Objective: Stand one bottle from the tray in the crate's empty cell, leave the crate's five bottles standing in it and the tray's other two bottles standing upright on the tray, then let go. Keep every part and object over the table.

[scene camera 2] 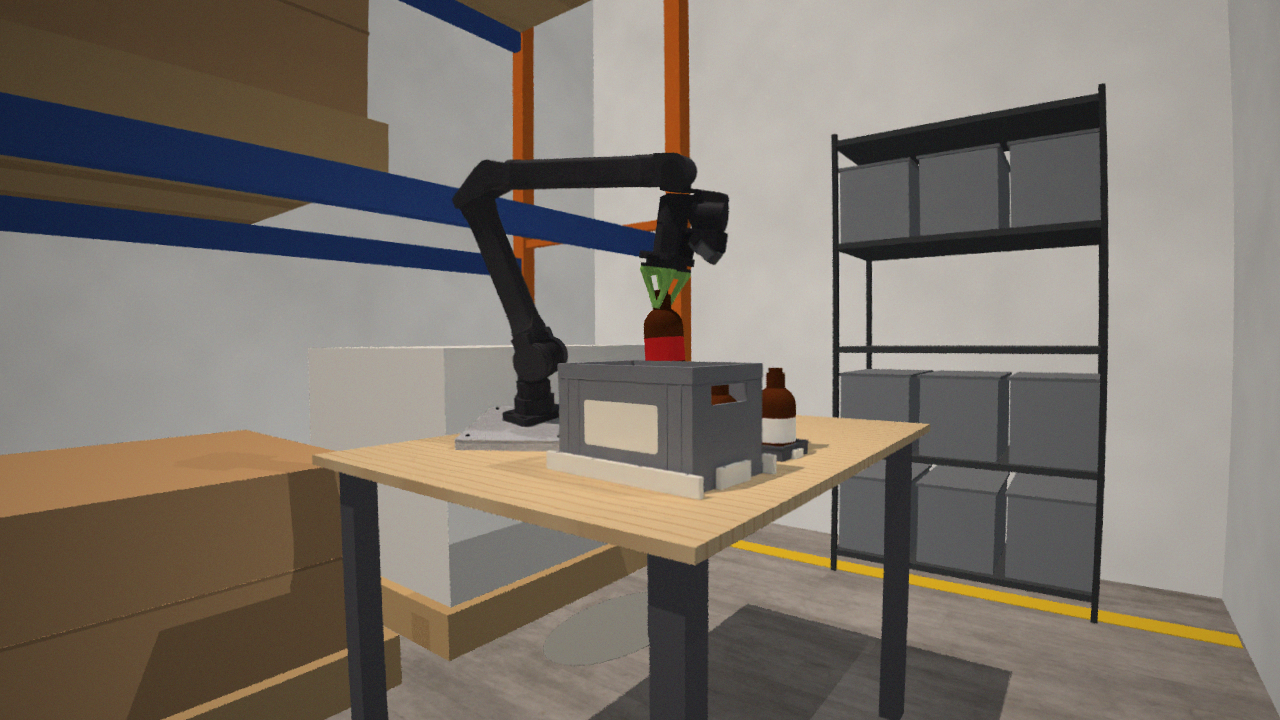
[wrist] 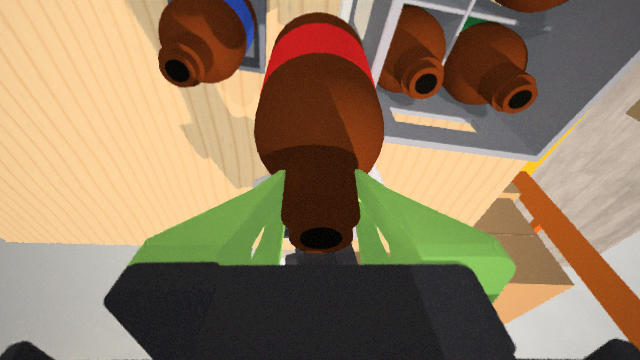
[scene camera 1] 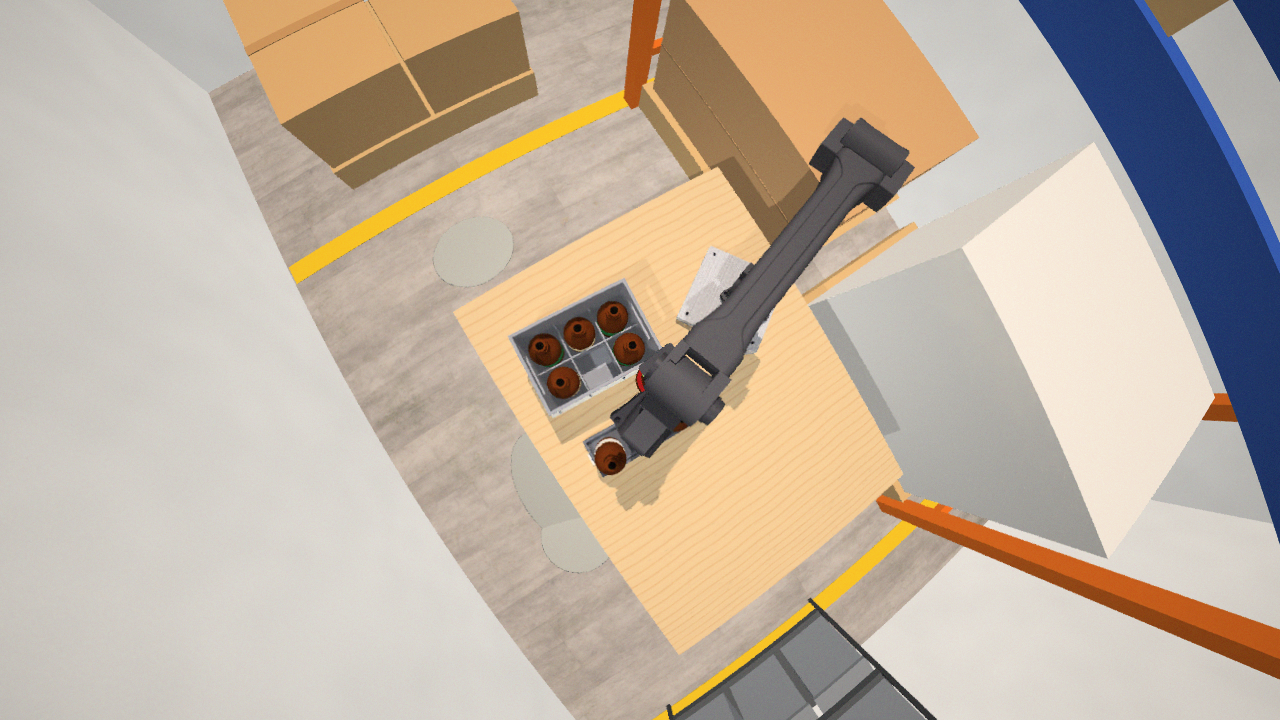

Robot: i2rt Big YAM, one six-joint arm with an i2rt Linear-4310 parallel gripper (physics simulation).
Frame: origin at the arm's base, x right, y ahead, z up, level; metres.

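Seen in the pictures: gripper, fingertip midpoint: (scene camera 2: 660,308) (wrist: 320,180); arm's base, origin of the base link: (scene camera 2: 535,416).
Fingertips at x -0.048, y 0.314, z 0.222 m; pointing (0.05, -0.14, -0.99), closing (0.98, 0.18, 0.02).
Offsets run from my fingertips to a thing's middle. "spot": to the spot under its first point. Level surfaces: height alone.
My gripper (scene camera 2: 660,300) (wrist: 320,180) is shut on the neck of the red-banded brown bottle {dx -0.001, dy +0.006, dz -0.043 m} (scene camera 2: 663,333) (wrist: 320,100), which hangs upright. In scene camera 2 its lower part is hidden behind the grey crate {dx +0.128, dy +0.101, dz -0.183 m} (scene camera 2: 626,376); its visible part is above the crate's rim. In scene camera 1 a bit of its red band {spot: dx +0.011, dy +0.042, dz -0.063 m} (scene camera 1: 640,381) shows beside the crate's near long wall. Five bottles stand in the crate; the empty cell {spot: dx +0.082, dy +0.101, dz -0.263 m} (scene camera 1: 597,368) is in the middle of the row nearer the tray. On the tray {spot: dx -0.073, dy +0.200, dz -0.265 m} (scene camera 1: 591,440), a white-banded bottle {dx -0.120, dy +0.173, dz -0.188 m} (scene camera 1: 610,457) (scene camera 2: 778,413) stands upright. The blue-banded bottle {dx -0.107, dy -0.008, dz -0.188 m} (wrist: 207,42) stands at the tray's other end.
The table {dz -0.271 m} (scene camera 1: 760,501) (scene camera 2: 501,488) carries the arm's base plate (scene camera 1: 708,284) (scene camera 2: 501,428) near the crate. Low white strips {spot: dx +0.232, dy +0.127, dz -0.254 m} (scene camera 2: 626,474) lie along the crate's foot. The arm (scene camera 1: 760,286) passes over the table. A shelf rack (scene camera 2: 1102,358) stands behind, away from the table.
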